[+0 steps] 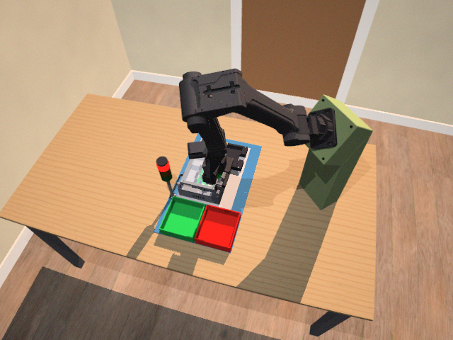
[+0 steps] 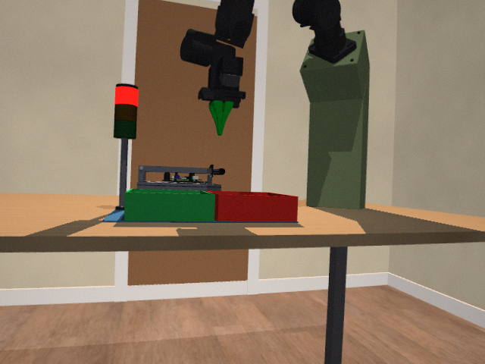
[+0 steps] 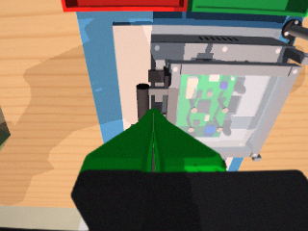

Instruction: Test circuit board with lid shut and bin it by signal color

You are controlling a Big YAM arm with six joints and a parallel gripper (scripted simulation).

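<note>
Now: the latch hook 10 mm ahead of my hand and 90 mm below it. Also, from my hand: tester plate (90 mm ahead, 40 mm to the right, 110 mm below); green circuit board (80 mm ahead, 50 mm to the right, 110 mm below); tester lid (80 mm ahead, 50 mm to the right, 90 mm below).
</note>
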